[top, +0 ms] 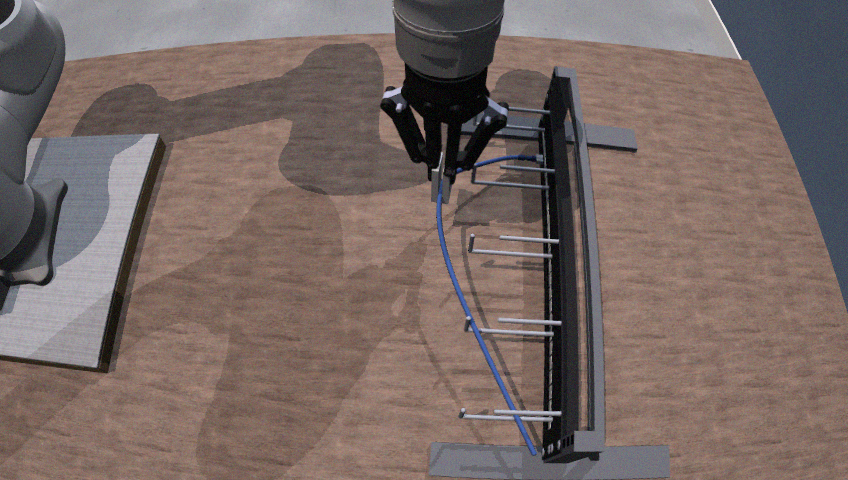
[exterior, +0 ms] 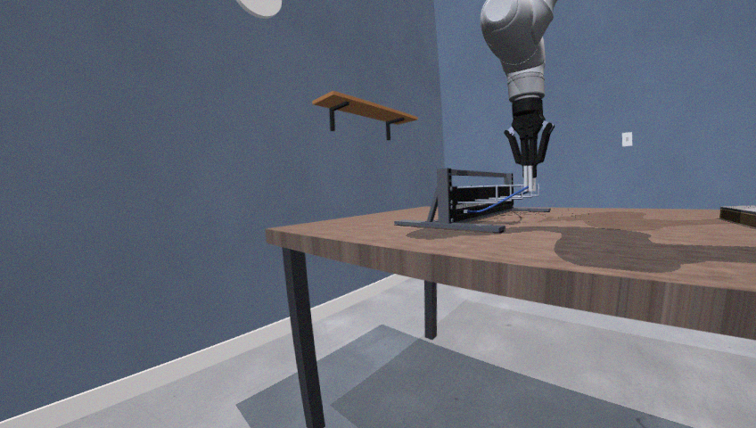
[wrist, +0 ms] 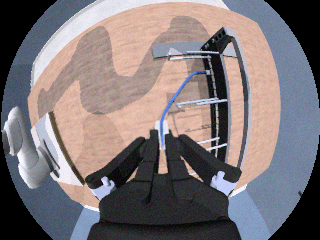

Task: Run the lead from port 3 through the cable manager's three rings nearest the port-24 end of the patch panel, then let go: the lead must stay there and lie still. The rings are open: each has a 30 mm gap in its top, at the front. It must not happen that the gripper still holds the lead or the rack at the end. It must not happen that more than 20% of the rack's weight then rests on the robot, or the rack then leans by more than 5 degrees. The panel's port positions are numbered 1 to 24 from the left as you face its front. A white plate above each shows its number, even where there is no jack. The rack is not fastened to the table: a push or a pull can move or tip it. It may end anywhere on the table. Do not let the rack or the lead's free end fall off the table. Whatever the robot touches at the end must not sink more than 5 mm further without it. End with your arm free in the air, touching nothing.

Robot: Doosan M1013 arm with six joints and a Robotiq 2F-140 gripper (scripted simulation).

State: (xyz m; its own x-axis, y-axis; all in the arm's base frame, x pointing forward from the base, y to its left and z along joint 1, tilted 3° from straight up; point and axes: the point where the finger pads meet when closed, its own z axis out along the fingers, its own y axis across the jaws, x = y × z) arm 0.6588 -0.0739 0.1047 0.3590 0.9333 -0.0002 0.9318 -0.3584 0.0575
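My gripper is now 14 cm short of the rack, 10 cm to the left of it and 4 cm above it.
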